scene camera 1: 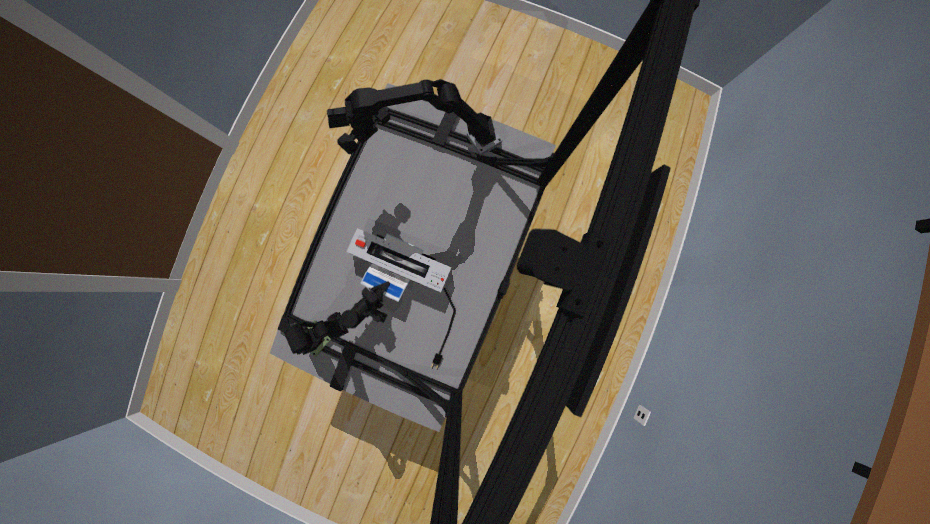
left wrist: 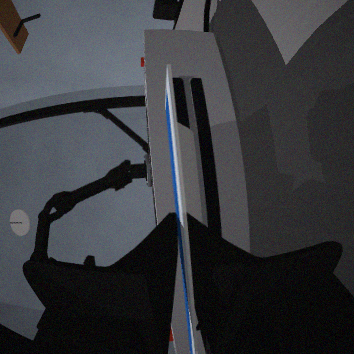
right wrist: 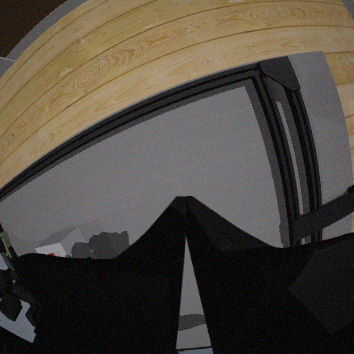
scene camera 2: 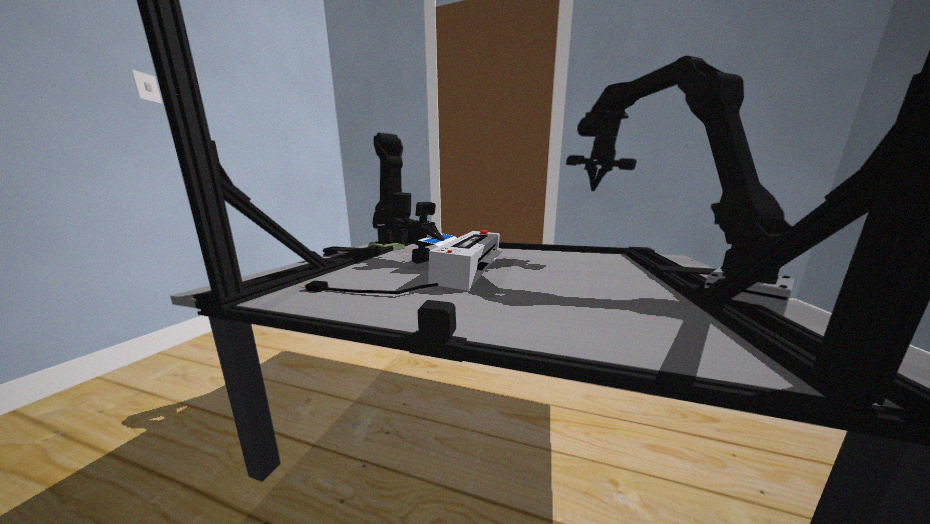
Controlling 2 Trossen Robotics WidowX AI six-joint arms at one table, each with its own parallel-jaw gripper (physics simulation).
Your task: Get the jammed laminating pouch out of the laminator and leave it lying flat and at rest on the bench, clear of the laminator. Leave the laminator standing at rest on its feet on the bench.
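Pixels of known places: left gripper, between the fingertips: [scene camera 1: 389,282] [left wrist: 177,219] [scene camera 2: 443,240]; right gripper, between the fingertips: [scene camera 1: 365,139] [right wrist: 183,203] [scene camera 2: 592,191]; left arm's base, origin of its link: [scene camera 1: 313,339] [scene camera 2: 386,242]; right arm's base, origin of its link: [scene camera 1: 484,136] [left wrist: 145,169] [scene camera 2: 749,276].
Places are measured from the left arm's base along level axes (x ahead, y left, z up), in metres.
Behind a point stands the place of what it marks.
Observation:
The white laminator [scene camera 1: 439,268] @[y -0.165, x 0.537, z 0.056 m] [scene camera 2: 449,266] @[y -0.210, x 0.524, z 0.029 m] [left wrist: 160,50] @[y -0.195, x 0.467, z 0.045 m] stands on the bench [scene camera 1: 429,149] @[y 0.203, x 0.842, z -0.026 m], its long dark top opening facing up. The blue and white pouch [scene camera 1: 372,279] @[y -0.019, x 0.340, z 0.056 m] [scene camera 2: 437,239] @[y -0.080, x 0.363, z 0.057 m] [left wrist: 173,150] @[y -0.113, x 0.349, z 0.060 m] is raised at the laminator's lower long side in scene camera 1. It appears edge-on in the left wrist view, in front of the slotted side. Whether its inner edge is inside the slot is hidden. My left gripper [scene camera 1: 388,284] @[y -0.070, x 0.377, z 0.052 m] [scene camera 2: 442,236] @[y -0.070, x 0.377, z 0.052 m] [left wrist: 177,219] @[y -0.070, x 0.377, z 0.052 m] is shut on the pouch's outer part. My right gripper [scene camera 2: 593,188] @[y 0.317, x 0.674, z 0.193 m] [right wrist: 183,203] @[y 0.317, x 0.674, z 0.193 m] is shut and empty, high above the bench, away from the laminator.
A black power cord runs from the laminator to its plug [scene camera 1: 437,358] @[y -0.387, x 0.291, z -0.010 m] [scene camera 2: 316,285] @[y -0.395, x 0.301, z -0.011 m] on the bench. A grey flap [scene camera 1: 396,242] @[y 0.021, x 0.494, z 0.014 m] shows along the laminator's other long side. Black rails [scene camera 1: 325,227] @[y 0.282, x 0.332, z -0.019 m] edge the bench, and a dark post [scene camera 2: 188,156] @[y -0.540, x 0.262, z 0.239 m] rises at a corner.

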